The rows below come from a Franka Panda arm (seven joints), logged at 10 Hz.
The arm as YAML. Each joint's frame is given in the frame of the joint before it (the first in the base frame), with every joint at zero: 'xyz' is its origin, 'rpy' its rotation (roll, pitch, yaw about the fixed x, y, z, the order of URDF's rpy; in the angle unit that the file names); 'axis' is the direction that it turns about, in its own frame. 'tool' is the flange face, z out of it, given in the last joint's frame.
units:
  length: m
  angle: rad
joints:
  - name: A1
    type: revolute
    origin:
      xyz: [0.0, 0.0, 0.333]
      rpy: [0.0, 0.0, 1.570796]
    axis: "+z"
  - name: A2
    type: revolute
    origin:
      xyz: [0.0, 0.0, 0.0]
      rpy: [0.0, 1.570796, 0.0]
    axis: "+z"
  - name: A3
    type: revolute
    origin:
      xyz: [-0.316, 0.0, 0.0]
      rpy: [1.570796, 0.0, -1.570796]
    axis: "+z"
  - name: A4
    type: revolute
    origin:
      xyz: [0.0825, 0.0, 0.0]
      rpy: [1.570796, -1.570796, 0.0]
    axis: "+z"
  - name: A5
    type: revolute
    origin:
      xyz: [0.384, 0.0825, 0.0]
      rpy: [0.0, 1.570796, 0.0]
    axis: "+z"
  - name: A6
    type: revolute
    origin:
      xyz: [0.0, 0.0, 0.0]
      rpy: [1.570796, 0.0, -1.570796]
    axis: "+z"
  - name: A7
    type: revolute
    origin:
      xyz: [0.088, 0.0, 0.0]
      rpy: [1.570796, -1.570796, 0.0]
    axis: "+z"
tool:
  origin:
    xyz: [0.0, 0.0, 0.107]
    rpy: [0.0, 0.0, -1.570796]
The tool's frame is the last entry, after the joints.
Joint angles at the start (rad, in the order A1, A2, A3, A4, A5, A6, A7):
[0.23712, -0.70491, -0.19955, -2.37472, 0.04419, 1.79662, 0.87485]
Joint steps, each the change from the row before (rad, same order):
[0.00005, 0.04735, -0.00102, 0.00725, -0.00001, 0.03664, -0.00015]
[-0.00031, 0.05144, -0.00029, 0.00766, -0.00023, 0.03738, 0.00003]
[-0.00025, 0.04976, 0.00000, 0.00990, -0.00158, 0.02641, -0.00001]
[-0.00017, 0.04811, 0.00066, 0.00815, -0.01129, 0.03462, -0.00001]
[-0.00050, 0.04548, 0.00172, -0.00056, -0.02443, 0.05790, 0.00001]
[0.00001, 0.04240, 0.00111, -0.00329, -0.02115, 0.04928, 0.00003]
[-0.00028, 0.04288, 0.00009, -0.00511, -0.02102, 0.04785, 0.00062]
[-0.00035, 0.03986, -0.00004, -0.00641, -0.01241, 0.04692, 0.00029]
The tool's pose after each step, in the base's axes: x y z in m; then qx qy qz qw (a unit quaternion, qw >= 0). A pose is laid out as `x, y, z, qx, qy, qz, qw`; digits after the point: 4 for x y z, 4 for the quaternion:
0.3675, 0.0040, 0.5619, -0.9139, 0.3935, -0.0123, 0.0991
0.3829, 0.0057, 0.5504, -0.9129, 0.3971, -0.0119, 0.0938
0.3968, 0.0073, 0.5389, -0.9125, 0.3999, -0.0087, 0.0863
0.4105, 0.0083, 0.5271, -0.9128, 0.4010, -0.0112, 0.0764
0.4245, 0.0090, 0.5138, -0.9142, 0.3994, -0.0243, 0.0650
0.4360, 0.0100, 0.4992, -0.9157, 0.3968, -0.0326, 0.0537
0.4465, 0.0106, 0.4829, -0.9173, 0.3940, -0.0389, 0.0421
0.4554, 0.0115, 0.4668, -0.9183, 0.3920, -0.0435, 0.0345

